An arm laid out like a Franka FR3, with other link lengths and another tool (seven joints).
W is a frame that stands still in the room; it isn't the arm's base.
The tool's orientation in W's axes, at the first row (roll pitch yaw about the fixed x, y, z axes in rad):
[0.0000 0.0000 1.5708]
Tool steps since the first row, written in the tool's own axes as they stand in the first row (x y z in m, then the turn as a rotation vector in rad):
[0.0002 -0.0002 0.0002 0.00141 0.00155 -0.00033]
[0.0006 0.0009 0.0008 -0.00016 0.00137 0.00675]
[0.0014 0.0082 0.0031 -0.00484 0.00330 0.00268]
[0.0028 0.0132 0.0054 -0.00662 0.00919 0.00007]
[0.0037 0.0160 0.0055 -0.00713 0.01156 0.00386]
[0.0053 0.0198 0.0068 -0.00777 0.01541 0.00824]
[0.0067 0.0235 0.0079 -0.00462 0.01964 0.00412]
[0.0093 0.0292 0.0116 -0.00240 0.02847 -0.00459]
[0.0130 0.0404 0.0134 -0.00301 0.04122 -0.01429]
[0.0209 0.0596 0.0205 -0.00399 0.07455 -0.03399]
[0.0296 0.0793 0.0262 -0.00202 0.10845 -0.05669]
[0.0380 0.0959 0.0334 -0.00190 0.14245 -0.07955]
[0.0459 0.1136 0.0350 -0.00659 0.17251 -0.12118]
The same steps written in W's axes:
[0.0002 0.0002 0.0002 -0.00155 0.00141 -0.00033]
[-0.0009 0.0006 0.0008 -0.00137 -0.00016 0.00675]
[-0.0082 0.0014 0.0031 -0.00330 -0.00484 0.00268]
[-0.0132 0.0028 0.0054 -0.00919 -0.00662 0.00007]
[-0.0160 0.0037 0.0055 -0.01156 -0.00713 0.00386]
[-0.0198 0.0053 0.0068 -0.01541 -0.00777 0.00824]
[-0.0235 0.0067 0.0079 -0.01964 -0.00462 0.00412]
[-0.0292 0.0093 0.0116 -0.02847 -0.00240 -0.00459]
[-0.0404 0.0130 0.0134 -0.04122 -0.00301 -0.01429]
[-0.0596 0.0209 0.0205 -0.07455 -0.00399 -0.03399]
[-0.0793 0.0296 0.0262 -0.10845 -0.00202 -0.05669]
[-0.0959 0.0380 0.0334 -0.14245 -0.00190 -0.07955]
[-0.1136 0.0459 0.0350 -0.17251 -0.00659 -0.12118]

